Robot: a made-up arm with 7 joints. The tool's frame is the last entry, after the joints. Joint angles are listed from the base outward.
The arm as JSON. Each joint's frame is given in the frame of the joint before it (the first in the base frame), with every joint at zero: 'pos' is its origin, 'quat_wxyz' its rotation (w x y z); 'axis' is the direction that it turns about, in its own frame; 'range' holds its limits. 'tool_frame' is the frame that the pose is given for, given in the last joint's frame.
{
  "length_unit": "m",
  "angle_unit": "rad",
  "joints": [
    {
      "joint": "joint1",
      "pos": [
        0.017,
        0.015,
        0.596
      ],
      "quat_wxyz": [
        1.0,
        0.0,
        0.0,
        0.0
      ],
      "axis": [
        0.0,
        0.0,
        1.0
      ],
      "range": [
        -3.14,
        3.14
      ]
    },
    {
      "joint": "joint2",
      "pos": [
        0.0,
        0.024,
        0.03
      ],
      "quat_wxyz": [
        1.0,
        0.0,
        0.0,
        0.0
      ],
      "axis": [
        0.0,
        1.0,
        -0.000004
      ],
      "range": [
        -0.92,
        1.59
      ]
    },
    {
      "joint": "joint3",
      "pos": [
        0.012,
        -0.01,
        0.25
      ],
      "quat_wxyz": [
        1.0,
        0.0,
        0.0,
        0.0
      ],
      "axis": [
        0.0,
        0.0,
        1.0
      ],
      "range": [
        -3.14,
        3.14
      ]
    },
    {
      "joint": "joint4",
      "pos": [
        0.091,
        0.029,
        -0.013
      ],
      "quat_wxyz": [
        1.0,
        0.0,
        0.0,
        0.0
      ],
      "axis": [
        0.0,
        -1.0,
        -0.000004
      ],
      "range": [
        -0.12,
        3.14
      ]
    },
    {
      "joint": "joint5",
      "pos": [
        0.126,
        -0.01,
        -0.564
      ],
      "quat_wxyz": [
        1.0,
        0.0,
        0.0,
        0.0
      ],
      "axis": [
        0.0,
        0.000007,
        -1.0
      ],
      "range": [
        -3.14,
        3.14
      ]
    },
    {
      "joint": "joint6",
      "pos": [
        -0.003,
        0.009,
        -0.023
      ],
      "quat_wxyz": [
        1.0,
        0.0,
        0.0,
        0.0
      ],
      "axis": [
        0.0,
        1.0,
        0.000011
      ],
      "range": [
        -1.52,
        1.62
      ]
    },
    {
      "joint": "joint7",
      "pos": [
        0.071,
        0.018,
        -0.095
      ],
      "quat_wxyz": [
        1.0,
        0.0,
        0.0,
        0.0
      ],
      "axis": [
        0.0,
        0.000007,
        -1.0
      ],
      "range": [
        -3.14,
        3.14
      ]
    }
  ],
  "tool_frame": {
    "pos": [
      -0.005,
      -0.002,
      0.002
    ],
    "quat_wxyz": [
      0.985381,
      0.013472,
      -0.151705,
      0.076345
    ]
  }
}
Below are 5 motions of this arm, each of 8 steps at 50 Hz.
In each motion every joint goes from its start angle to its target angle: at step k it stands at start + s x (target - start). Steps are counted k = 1, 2, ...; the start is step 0. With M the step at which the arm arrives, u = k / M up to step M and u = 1 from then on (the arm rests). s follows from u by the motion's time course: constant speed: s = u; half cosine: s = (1 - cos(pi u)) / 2; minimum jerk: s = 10 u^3 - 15 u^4 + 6 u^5.
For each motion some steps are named. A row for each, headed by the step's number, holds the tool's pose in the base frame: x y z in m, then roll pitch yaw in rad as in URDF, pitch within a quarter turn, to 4 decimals.
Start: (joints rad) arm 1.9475 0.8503 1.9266 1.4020 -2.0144 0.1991 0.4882
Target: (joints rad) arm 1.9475 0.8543 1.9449 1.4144 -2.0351 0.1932 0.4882
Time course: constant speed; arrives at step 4
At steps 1, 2, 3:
1: -0.6469 -0.3008 0.9924 -1.9123 -0.6271 -0.5656
2: -0.6455 -0.3005 0.9962 -1.9180 -0.6204 -0.5608
3: -0.6440 -0.3002 0.9999 -1.9237 -0.6137 -0.5562

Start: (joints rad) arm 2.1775 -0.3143 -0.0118 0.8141 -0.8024 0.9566 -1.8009
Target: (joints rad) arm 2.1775 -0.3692 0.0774 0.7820 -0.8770 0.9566 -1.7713
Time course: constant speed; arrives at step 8
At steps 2, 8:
2: -0.4012 0.5673 0.6638 0.2610 0.3774 -1.7062
8: -0.4296 0.5369 0.6758 0.2945 0.4457 -1.6230

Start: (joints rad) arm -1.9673 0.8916 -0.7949 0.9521 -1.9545 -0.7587 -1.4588
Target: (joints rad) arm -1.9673 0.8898 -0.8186 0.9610 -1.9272 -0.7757 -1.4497
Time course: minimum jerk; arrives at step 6
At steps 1, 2, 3, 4, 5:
1: -0.4137 -0.1129 0.1755 -0.1339 -0.3232 1.1338
2: -0.4160 -0.1126 0.1772 -0.1326 -0.3188 1.1262
3: -0.4197 -0.1121 0.1800 -0.1305 -0.3114 1.1136
4: -0.4235 -0.1116 0.1829 -0.1286 -0.3039 1.1011
5: -0.4258 -0.1113 0.1846 -0.1275 -0.2993 1.0937

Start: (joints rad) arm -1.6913 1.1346 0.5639 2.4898 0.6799 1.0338 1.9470
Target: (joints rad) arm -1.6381 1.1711 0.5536 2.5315 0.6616 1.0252 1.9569
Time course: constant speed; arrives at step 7
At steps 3, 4, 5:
3: 0.2218 -0.9295 0.6820 -0.1889 0.8535 2.6340
4: 0.2263 -0.9287 0.6804 -0.1877 0.8514 2.6377
5: 0.2309 -0.9278 0.6788 -0.1865 0.8493 2.6413

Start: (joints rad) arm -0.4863 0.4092 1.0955 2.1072 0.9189 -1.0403 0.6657
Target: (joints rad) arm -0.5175 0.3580 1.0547 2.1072 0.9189 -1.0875 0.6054
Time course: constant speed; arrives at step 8
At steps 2, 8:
2: 0.6825 0.1232 1.1791 1.8421 0.7082 -2.3352
8: 0.6683 0.1044 1.1933 1.8890 0.6810 -2.4073

